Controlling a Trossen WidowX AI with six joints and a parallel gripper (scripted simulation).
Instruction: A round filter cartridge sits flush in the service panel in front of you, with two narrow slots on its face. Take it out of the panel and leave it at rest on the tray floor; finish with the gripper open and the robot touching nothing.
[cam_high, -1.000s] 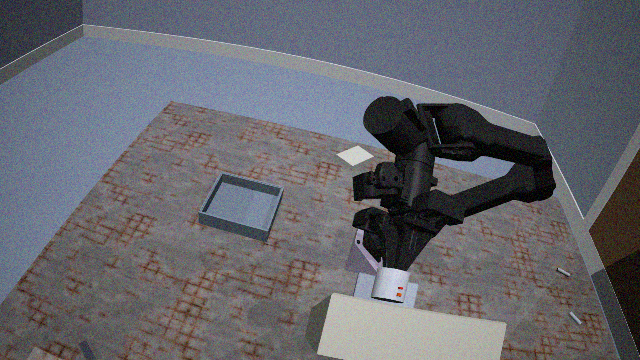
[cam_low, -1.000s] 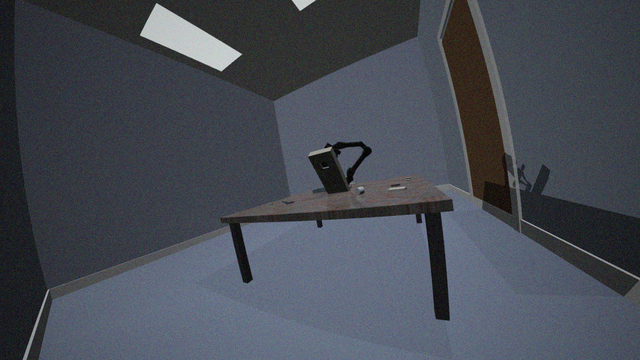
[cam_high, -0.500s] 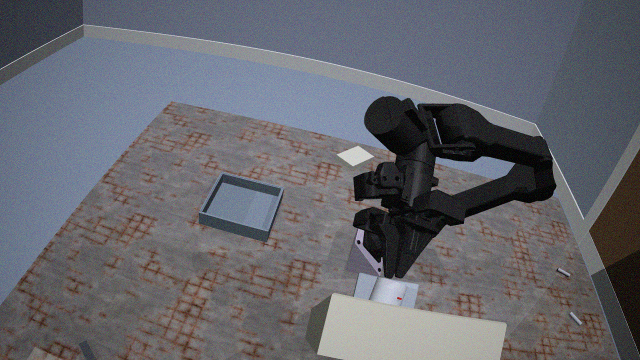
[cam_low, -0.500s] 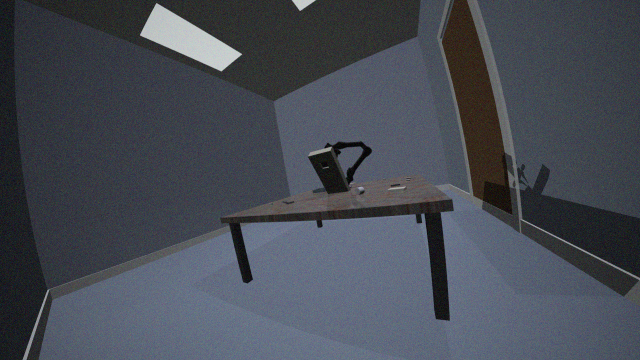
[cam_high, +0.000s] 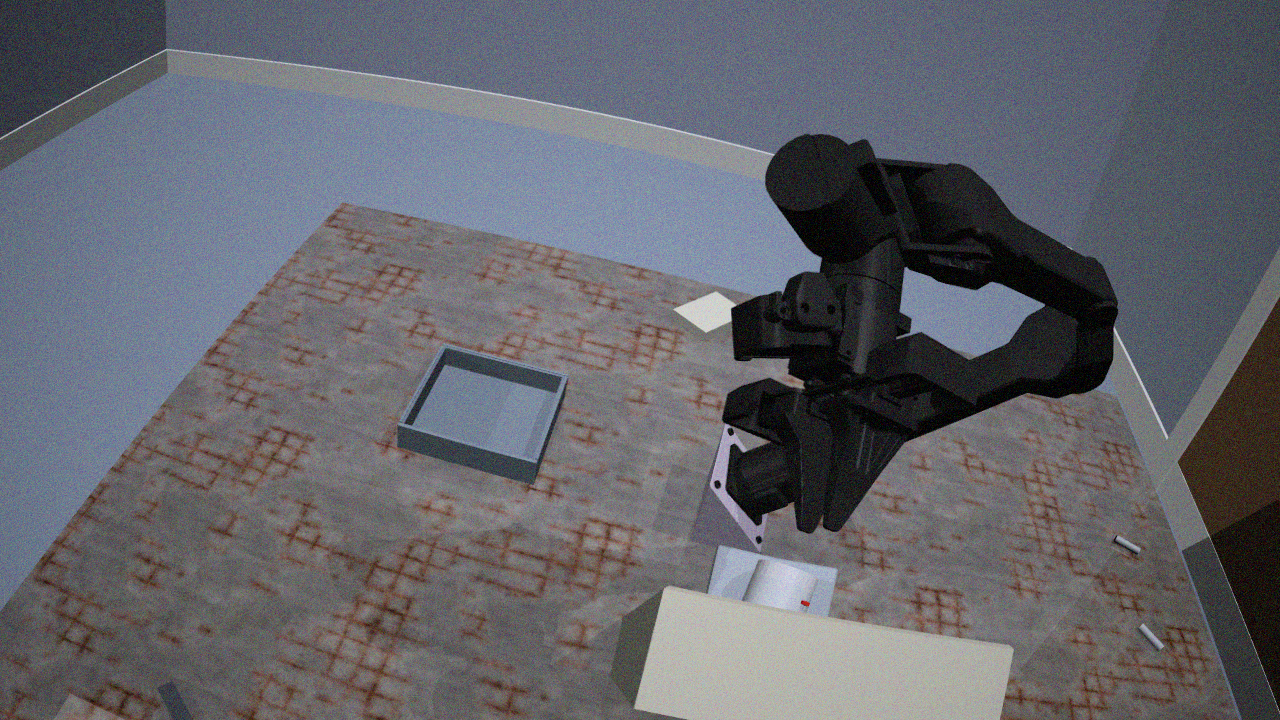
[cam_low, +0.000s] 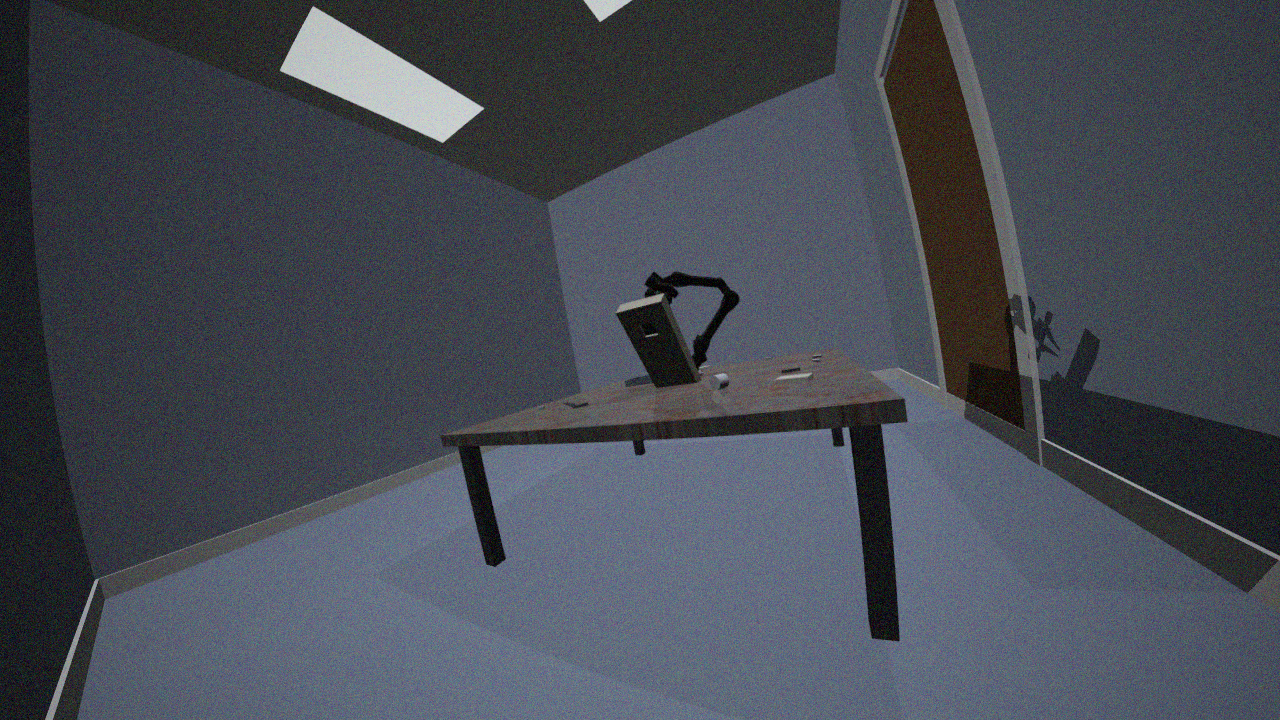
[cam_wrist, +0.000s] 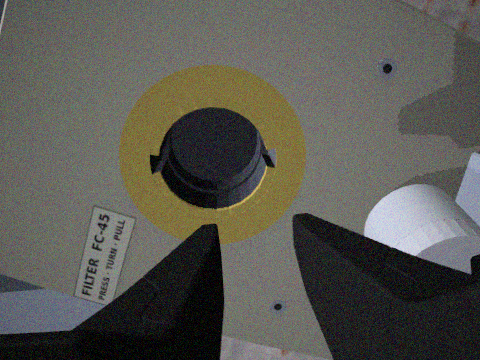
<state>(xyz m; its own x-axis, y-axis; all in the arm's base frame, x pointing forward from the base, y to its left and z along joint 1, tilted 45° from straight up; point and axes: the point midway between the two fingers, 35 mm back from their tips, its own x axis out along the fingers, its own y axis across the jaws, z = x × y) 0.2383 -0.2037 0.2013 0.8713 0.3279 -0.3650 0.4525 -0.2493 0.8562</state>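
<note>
Right now my gripper tip is 9 cm above the round filter cartridge, 2 cm past it and 1 cm to the right of it. Also, from my gripper tip: tray: 35 cm behind, 28 cm to the right, 28 cm below; then cream service panel: 11 cm below, 3 cm ahead.
</note>
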